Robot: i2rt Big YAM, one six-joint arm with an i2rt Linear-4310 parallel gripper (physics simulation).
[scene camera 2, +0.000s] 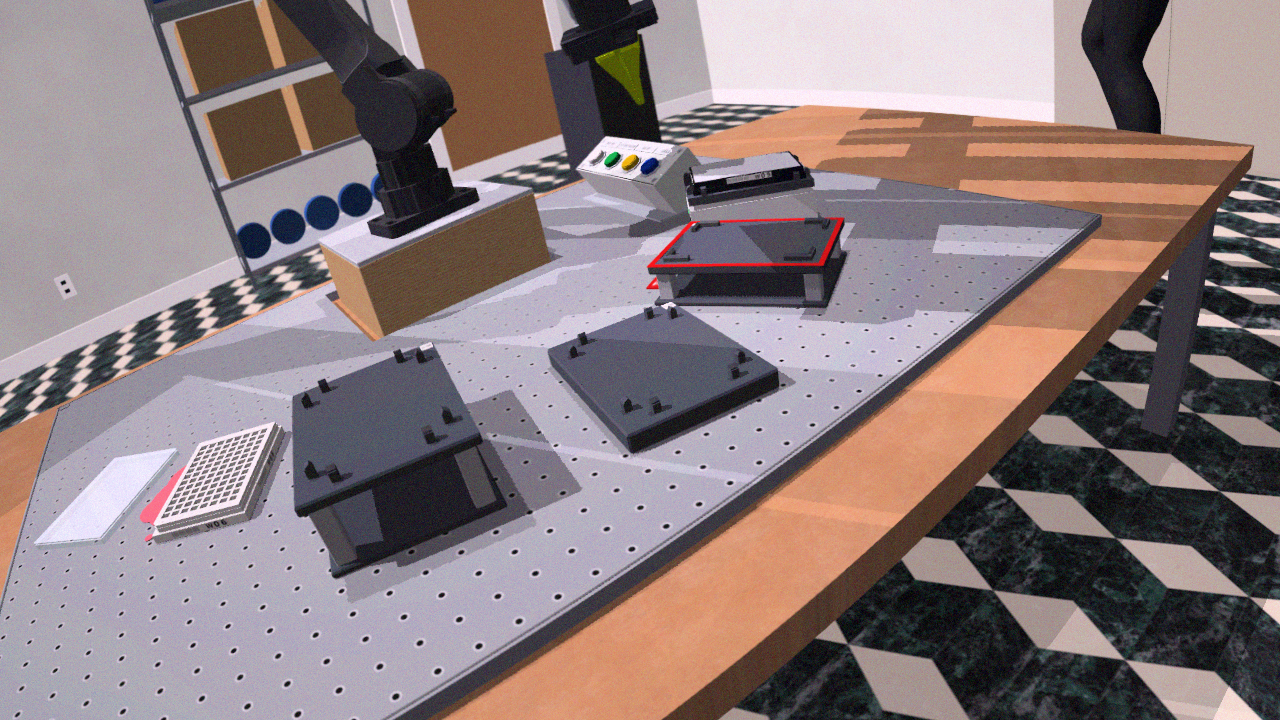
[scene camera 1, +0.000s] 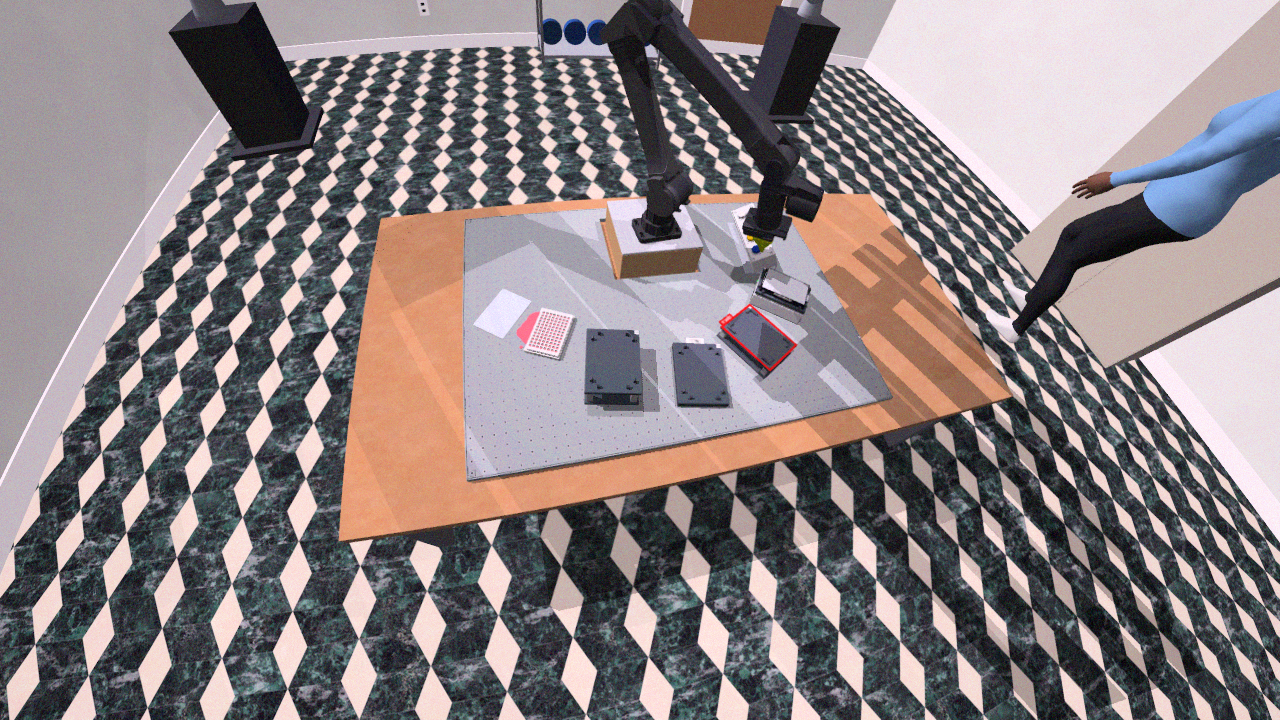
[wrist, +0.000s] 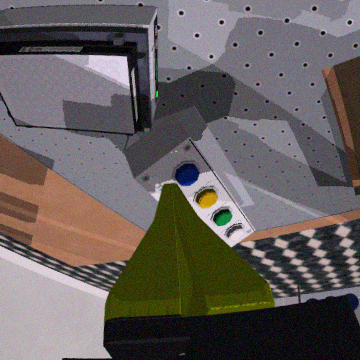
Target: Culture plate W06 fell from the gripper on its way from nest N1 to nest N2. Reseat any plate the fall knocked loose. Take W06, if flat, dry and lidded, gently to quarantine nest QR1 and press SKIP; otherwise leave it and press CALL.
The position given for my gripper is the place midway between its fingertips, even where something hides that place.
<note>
My gripper (scene camera 2: pixel 641 102) is shut, with nothing in its grasp. Further things: a flat lid (scene camera 2: pixel 92 518), a white well plate (scene camera 2: pixel 220 485) and a button box (scene camera 2: pixel 613 168).
The flat lid shows as well in scene camera 1 (scene camera 1: pixel 500 316). The white well plate shows as well in scene camera 1 (scene camera 1: pixel 548 337). My gripper is seen too in scene camera 1 (scene camera 1: pixel 762 250) and in the wrist view (wrist: pixel 169 191). The wrist view does not show the flat lid: it is out of frame. The wrist view misses the white well plate: it is out of frame.
</note>
